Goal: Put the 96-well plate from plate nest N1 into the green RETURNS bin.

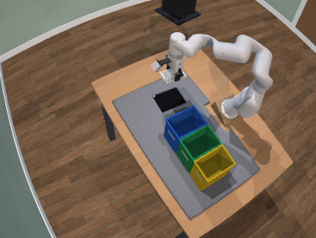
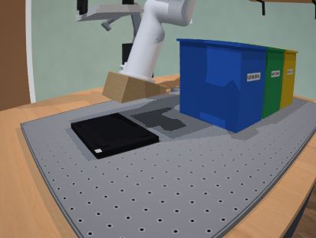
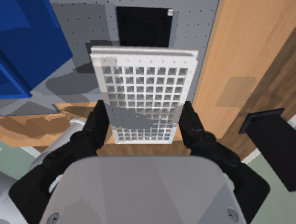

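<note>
Now: hand 360 mm to the right of the green bin, 160 mm above it and 150 mm short of it. Also, from my hand: black plate nest 240 mm below; white 96-well plate 10 mm below; blue bin 240 mm to the left, 160 mm below, 120 mm ahead.
</note>
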